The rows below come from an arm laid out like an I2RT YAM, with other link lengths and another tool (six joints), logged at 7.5 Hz.
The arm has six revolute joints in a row. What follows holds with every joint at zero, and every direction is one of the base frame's. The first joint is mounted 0.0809 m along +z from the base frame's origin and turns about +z. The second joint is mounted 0.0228 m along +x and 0.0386 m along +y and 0.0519 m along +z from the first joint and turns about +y. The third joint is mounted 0.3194 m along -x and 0.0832 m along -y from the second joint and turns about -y. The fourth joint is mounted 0.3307 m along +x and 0.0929 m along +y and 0.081 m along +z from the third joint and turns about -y. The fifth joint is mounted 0.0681 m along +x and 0.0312 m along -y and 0.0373 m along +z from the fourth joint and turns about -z. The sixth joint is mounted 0.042 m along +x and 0.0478 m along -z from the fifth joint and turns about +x. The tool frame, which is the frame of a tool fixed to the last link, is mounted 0.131 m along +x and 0.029 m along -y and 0.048 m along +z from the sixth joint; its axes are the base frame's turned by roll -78.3, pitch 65.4 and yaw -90 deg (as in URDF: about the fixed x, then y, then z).
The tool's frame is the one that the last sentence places.
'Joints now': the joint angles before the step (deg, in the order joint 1, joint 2, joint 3, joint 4, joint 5, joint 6). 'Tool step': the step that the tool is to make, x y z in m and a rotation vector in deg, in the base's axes. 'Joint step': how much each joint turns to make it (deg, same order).
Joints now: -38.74, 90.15, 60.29, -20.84, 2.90, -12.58
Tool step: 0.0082, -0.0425, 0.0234, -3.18, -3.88, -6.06
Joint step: -1.63, 3.82, 5.16, 3.43, 2.93, 3.33
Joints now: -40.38, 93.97, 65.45, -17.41, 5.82, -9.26
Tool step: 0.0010, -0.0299, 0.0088, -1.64, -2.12, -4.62
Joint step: -1.29, 3.05, 3.31, 2.11, 2.26, 2.47
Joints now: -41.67, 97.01, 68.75, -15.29, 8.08, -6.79
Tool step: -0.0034, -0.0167, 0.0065, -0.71, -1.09, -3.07
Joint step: -0.85, 1.36, 1.96, 0.43, 1.48, 1.68
